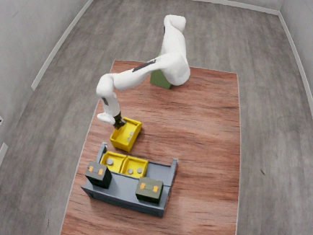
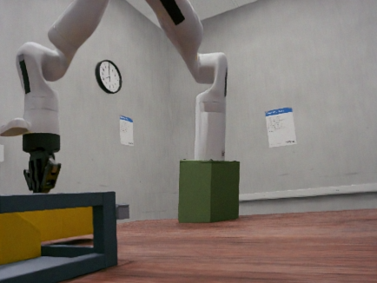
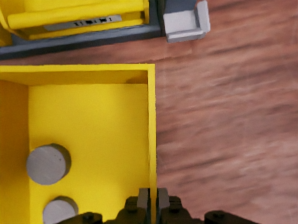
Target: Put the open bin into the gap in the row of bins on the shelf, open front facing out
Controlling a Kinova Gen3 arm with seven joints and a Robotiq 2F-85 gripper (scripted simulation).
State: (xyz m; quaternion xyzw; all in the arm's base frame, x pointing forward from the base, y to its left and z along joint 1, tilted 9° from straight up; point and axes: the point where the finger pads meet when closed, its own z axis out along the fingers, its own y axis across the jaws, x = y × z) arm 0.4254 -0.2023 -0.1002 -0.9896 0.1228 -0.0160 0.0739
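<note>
My hand is 40 mm short of the grey disc part, 70 mm to the right of it and 60 mm above it. From my hand the other things lie so: grey shelf (260 mm ahead, 120 mm to the left, 20 mm below).
</note>
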